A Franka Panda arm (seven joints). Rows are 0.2 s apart.
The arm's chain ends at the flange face. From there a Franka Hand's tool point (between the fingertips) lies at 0.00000 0.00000 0.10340 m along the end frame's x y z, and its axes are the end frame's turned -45 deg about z.
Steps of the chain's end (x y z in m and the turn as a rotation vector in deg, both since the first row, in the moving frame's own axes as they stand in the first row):
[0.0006 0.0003 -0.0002 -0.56 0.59 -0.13]
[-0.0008 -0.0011 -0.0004 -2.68 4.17 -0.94]
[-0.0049 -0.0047 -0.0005 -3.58 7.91 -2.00]
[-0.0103 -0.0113 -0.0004 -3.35 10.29 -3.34]
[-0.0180 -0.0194 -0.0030 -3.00 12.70 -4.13]
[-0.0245 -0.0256 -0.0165 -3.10 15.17 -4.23]
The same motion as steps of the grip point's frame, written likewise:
[0.0003 0.0021 -0.0002 -0.81 0.02 -0.13]
[0.0022 0.0074 -0.0008 -4.84 1.05 -0.94]
[0.0056 0.0077 -0.0017 -8.12 3.06 -2.00]
[0.0100 0.0018 -0.0022 -9.64 4.91 -3.34]
[0.0140 -0.0070 -0.0057 -11.10 6.86 -4.13]
[0.0168 -0.0130 -0.0203 -12.92 8.53 -4.23]

